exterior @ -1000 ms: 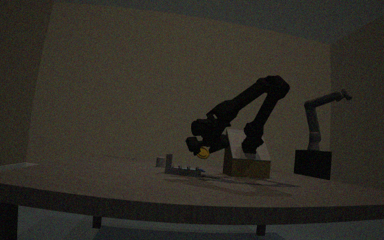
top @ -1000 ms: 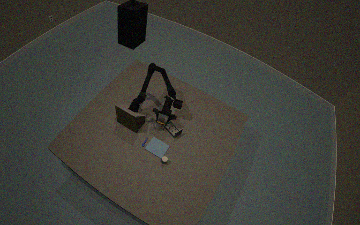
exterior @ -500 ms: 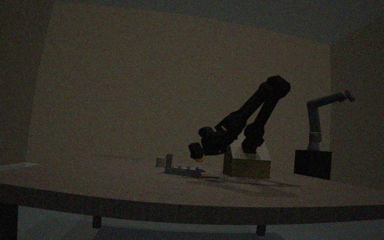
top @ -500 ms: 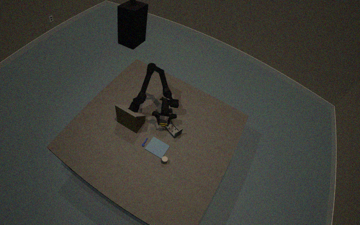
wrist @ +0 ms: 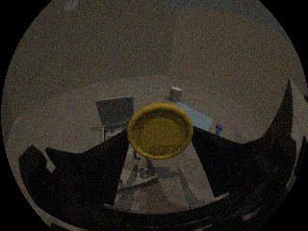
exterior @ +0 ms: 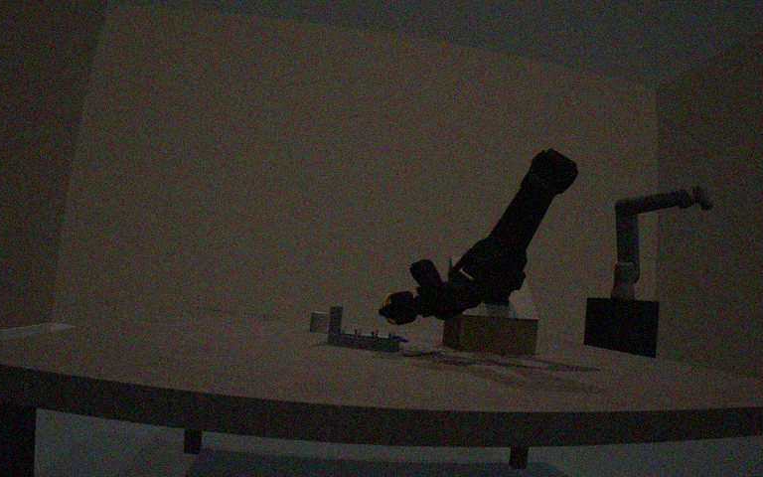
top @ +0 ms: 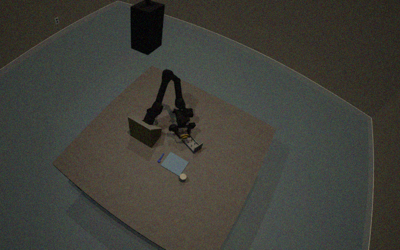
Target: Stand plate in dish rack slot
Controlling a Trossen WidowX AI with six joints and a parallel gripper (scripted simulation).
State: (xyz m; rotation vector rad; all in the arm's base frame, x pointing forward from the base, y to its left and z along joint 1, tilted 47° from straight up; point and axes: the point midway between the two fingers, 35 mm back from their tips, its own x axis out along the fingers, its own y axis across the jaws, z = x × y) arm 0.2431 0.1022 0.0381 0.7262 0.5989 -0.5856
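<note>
Now: gripper tip 6 cm above the dish rack, 5 cm short of it and 3 cm to the right of it. From my gripper tip the other things lie so: light blue mat (18 cm to the right, 8 cm below, 3 cm ahead); small blue utensil (20 cm to the right, 8 cm below, 7 cm behind); yellow plate (1 cm to the left, 1 cm behind).
</note>
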